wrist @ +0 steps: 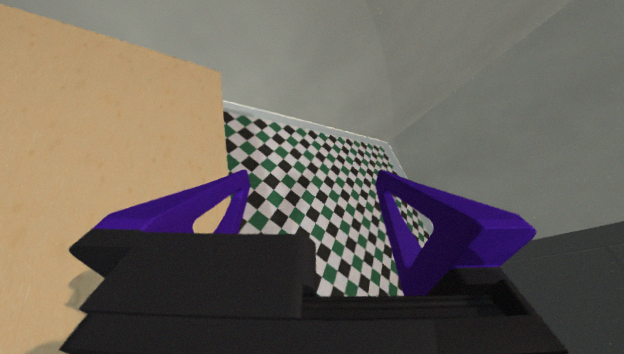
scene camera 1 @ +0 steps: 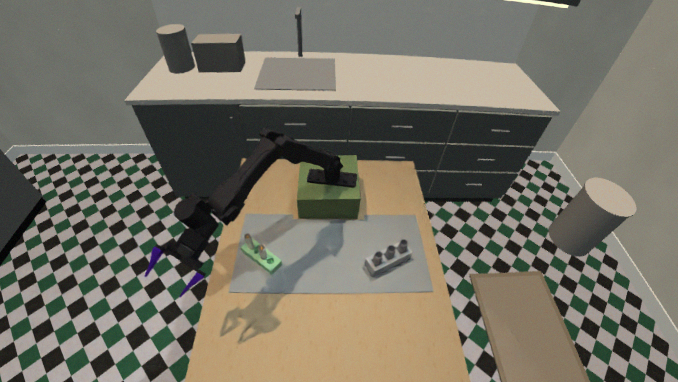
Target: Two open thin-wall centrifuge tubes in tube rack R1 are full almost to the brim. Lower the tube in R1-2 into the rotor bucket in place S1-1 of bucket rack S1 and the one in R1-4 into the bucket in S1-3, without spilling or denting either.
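Observation:
In the scene view, a green tube rack sits at the left of the grey mat, set diagonally. Two upright tubes stand in it: one tube at its far left end and another tube nearer its middle. The fill levels are too small to tell. A light grey bucket rack at the right of the mat holds three dark grey buckets. The place labels cannot be read. My gripper is open and empty, raised beyond the table's left edge, left of the green rack.
The arm's base stands on a green block at the back of the table. The grey mat lies under both racks. A counter with a sink is behind. The wrist view shows the table edge, checkered floor and walls.

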